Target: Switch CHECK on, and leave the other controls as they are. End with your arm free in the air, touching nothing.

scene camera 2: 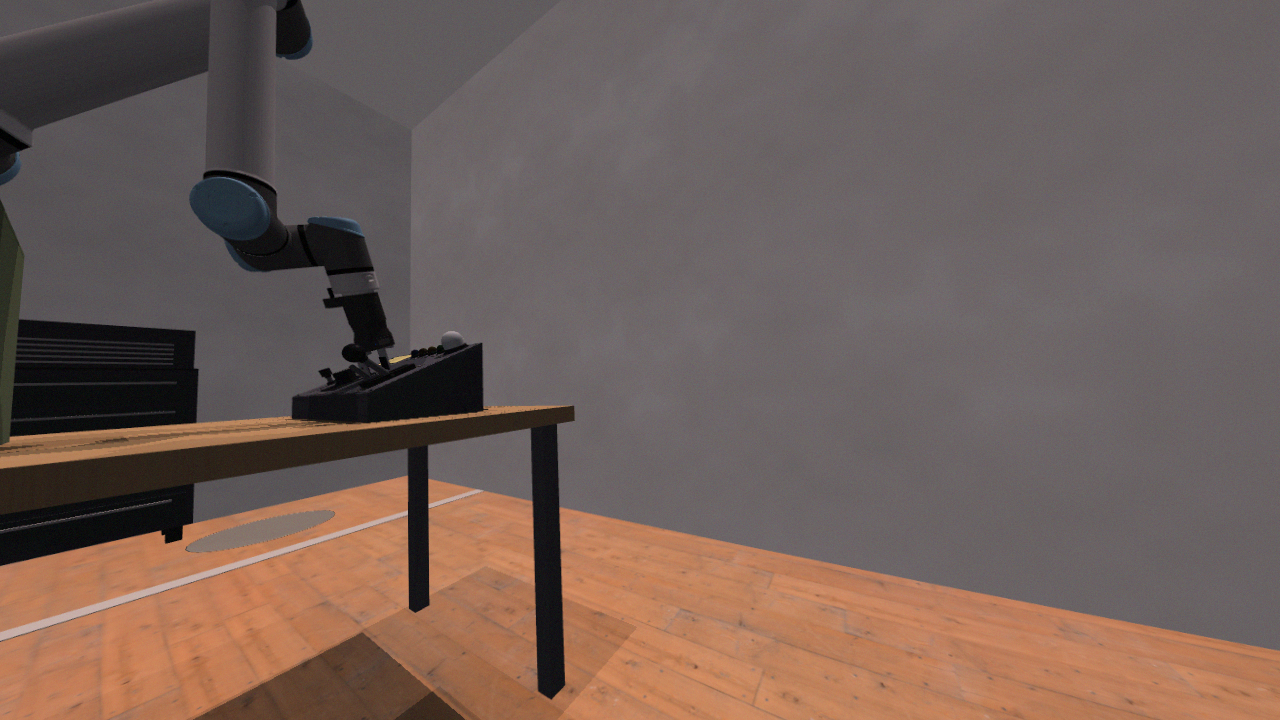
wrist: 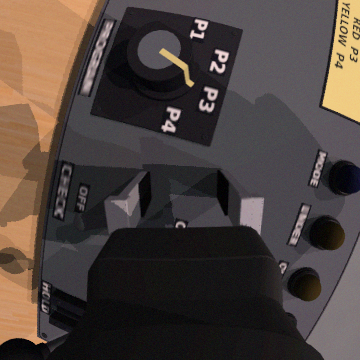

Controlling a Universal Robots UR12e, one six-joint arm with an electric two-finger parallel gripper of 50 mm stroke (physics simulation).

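Places are measured from the arm's base along level axes (x ahead, y left, z up), in metres.
Pixels of known places: gripper, fingertip midpoint: (scene camera 2: pixel 377 372) (wrist: pixel 183 184).
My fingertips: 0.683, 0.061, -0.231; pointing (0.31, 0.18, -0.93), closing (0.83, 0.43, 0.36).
Note:
Ahead of a thing's pixels: the offset from my fingertips to its top centre, as dx, dy, dz. "spot": to the spot under its first point.
The dark sloped console (scene camera 2: pixel 438 386) (wrist: pixel 280 125) stands on the table. In the wrist view, the CHECK label {-0.081, -0.050, -0.043} (wrist: pixel 62 190) is at the left, with the OFF label {spot: -0.063, -0.047, -0.037} (wrist: pixel 82 198) beside it. A second label {spot: +0.013, -0.030, +0.001} (wrist: pixel 181 224), partly covered by the gripper body, shows between the fingers. The CHECK switch's lever cannot be made out clearly, so its position cannot be told. My gripper (scene camera 2: pixel 384 356) (wrist: pixel 183 184) is open and empty, low over the panel. Its left finger is just right of OFF. Whether the fingertips touch the panel cannot be told.
The PROGRAM knob {-0.060, +0.075, +0.016} (wrist: pixel 159 50) has its yellow pointer towards P3. Dark round parts by MODE {spot: +0.092, +0.057, +0.062} (wrist: pixel 346 177), UNDER (wrist: pixel 327 232) and a partly covered label {spot: +0.107, -0.032, +0.062} (wrist: pixel 305 284) line the right. The HOLD label {spot: -0.067, -0.169, -0.047} (wrist: pixel 45 297) is lower left. A black ball {-0.076, -0.171, +0.053} (scene camera 2: pixel 354 352) and white dome {spot: +0.120, -0.173, +0.074} (scene camera 2: pixel 452 339) stick up.

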